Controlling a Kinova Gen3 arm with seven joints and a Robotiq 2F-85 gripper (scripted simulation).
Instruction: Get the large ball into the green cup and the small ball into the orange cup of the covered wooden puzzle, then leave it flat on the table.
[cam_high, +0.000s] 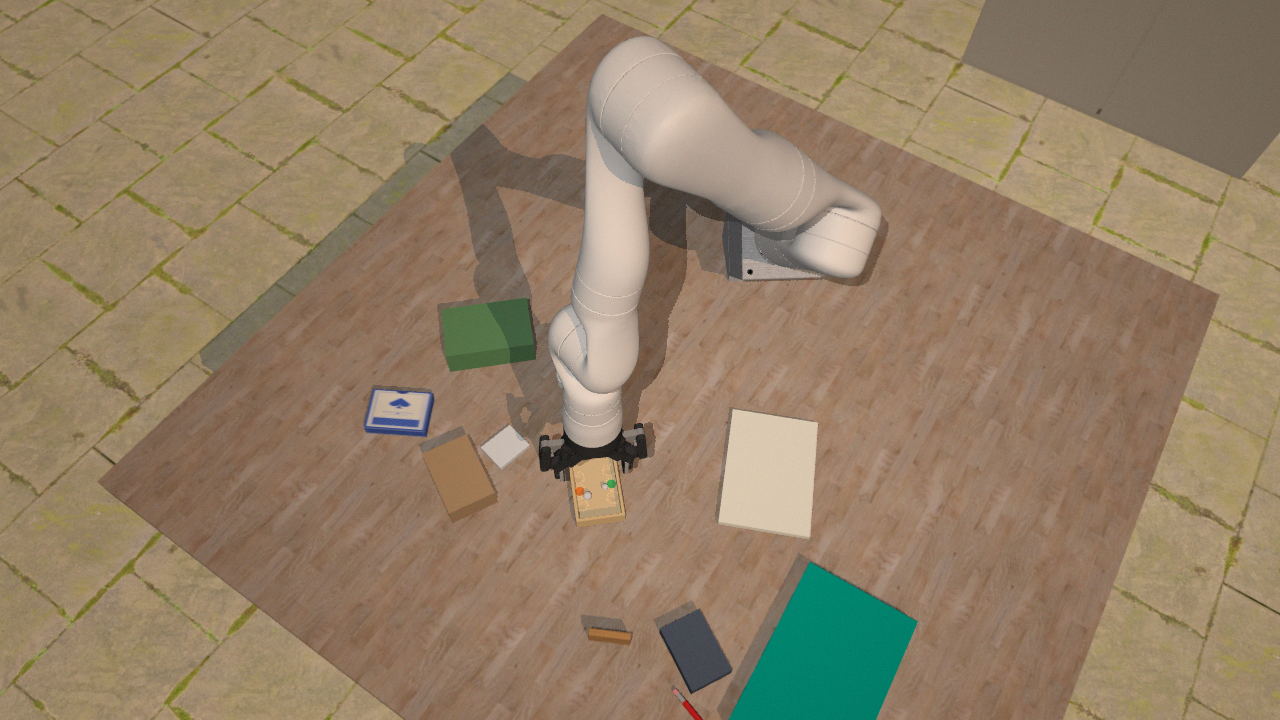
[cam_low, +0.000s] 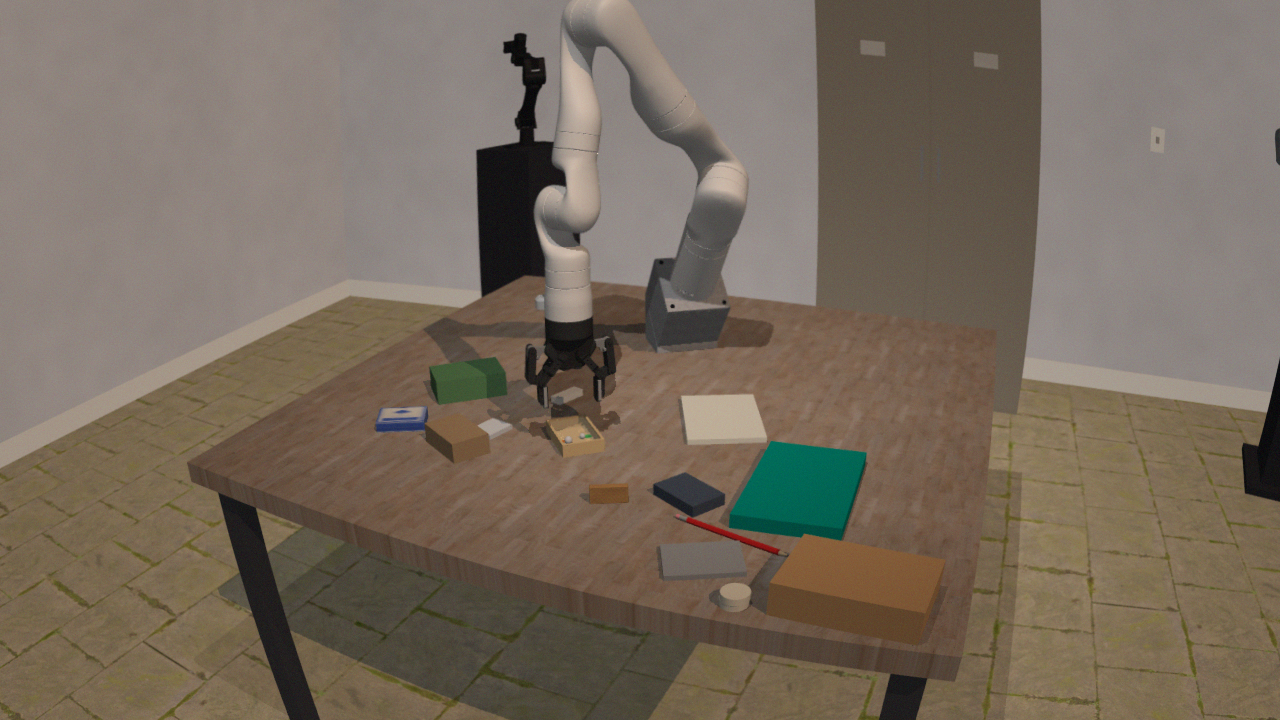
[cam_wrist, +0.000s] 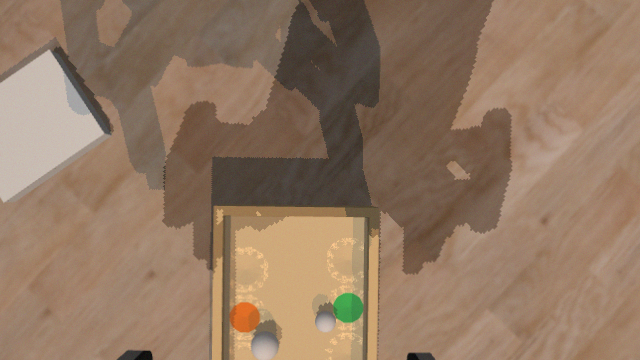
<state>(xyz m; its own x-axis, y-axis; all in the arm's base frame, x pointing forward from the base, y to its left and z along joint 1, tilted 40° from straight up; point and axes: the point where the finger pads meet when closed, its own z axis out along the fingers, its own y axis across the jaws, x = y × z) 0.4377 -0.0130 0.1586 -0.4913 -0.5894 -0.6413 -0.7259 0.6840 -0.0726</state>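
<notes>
The wooden puzzle box lies 70 mm below my hand. Also, from my hand: white tile (140 mm to the right, 70 mm below, 50 mm ahead); brown block (140 mm to the right, 130 mm ahead, 60 mm below); cream slab (210 mm behind, 150 mm to the left, 70 mm below).
</notes>
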